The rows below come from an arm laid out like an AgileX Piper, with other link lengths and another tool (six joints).
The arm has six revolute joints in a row. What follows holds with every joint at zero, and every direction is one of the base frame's.
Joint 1 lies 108.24 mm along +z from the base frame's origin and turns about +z.
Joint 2 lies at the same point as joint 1 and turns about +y.
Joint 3 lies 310.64 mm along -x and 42.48 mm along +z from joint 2 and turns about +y.
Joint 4 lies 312.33 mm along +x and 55.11 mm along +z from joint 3 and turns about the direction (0.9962, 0, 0.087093).
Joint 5 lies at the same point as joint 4 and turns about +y.
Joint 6 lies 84.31 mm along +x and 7.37 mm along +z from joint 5 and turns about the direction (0.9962, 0, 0.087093).
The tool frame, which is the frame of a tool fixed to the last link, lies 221.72 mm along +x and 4 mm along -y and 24.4 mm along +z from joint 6; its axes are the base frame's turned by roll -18.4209, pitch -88.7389 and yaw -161.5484 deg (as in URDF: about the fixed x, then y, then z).
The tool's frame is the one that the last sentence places.
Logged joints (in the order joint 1, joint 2, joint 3, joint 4, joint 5, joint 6), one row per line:
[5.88, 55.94, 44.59, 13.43, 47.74, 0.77]
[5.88, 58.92, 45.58, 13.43, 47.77, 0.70]
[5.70, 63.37, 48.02, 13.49, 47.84, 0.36]
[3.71, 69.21, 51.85, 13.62, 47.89, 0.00]
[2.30, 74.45, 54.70, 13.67, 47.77, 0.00]
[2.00, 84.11, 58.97, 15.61, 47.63, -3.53]
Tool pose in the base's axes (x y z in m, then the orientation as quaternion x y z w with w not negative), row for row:
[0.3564, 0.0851, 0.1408, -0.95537, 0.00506, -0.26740, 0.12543]
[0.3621, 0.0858, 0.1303, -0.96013, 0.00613, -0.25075, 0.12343]
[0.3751, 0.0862, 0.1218, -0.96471, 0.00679, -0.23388, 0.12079]
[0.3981, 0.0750, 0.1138, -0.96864, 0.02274, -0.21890, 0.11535]
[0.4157, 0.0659, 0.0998, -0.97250, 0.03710, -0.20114, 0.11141]
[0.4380, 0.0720, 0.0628, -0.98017, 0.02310, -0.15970, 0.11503]
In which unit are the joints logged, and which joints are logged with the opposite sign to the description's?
The joints are logged in degrees. Opposite sign: joint 3.
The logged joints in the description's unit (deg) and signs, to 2 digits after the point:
[5.88, 55.94, -44.59, 13.43, 47.74, 0.77]
[5.88, 58.92, -45.58, 13.43, 47.77, 0.70]
[5.70, 63.37, -48.02, 13.49, 47.84, 0.36]
[3.71, 69.21, -51.85, 13.62, 47.89, 0.00]
[2.30, 74.45, -54.70, 13.67, 47.77, 0.00]
[2.00, 84.11, -58.97, 15.61, 47.63, -3.53]

